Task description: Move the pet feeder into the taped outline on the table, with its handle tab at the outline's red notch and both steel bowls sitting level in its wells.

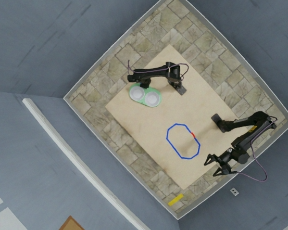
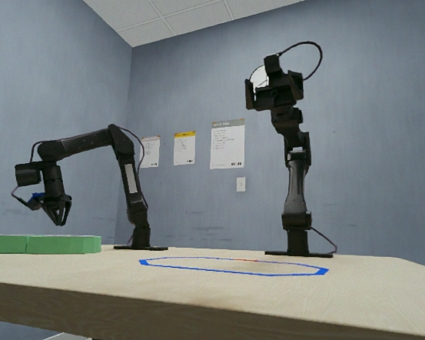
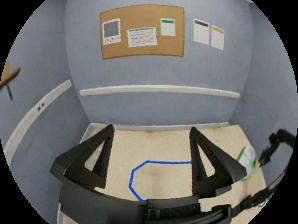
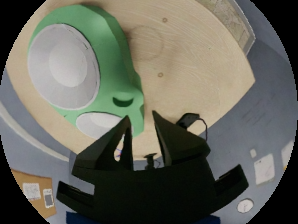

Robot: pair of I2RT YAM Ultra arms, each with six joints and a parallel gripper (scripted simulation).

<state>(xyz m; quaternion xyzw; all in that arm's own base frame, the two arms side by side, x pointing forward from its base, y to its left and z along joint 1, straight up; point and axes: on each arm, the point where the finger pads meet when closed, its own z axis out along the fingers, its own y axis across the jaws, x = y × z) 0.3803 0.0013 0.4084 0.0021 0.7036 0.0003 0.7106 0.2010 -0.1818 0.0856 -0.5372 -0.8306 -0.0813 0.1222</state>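
The feeder lies 8 cm ahead of my right hand, 6 cm below it and 3 cm to the left of it.
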